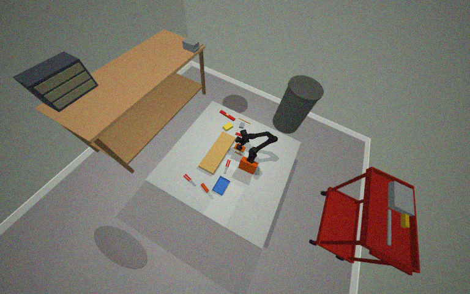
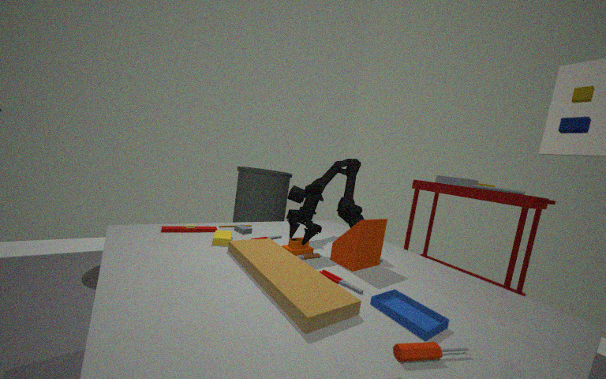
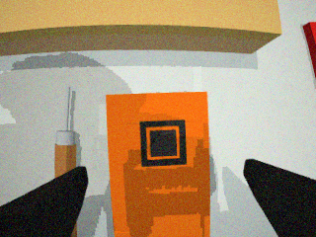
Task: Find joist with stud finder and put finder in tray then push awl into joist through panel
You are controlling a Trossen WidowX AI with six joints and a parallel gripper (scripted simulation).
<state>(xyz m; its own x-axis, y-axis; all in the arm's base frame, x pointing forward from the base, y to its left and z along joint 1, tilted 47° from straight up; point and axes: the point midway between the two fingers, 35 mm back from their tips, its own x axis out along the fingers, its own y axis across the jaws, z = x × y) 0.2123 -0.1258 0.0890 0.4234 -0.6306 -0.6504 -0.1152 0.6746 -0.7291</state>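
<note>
The orange stud finder lies right at my gripper tip. Also, from my gripper tip: yellow block: 27 cm ahead, 17 cm to the right, 3 cm below; then awl: 8 cm to the left, 4 cm below; then grey block: 14 cm ahead, 29 cm to the right, 3 cm below.
</note>
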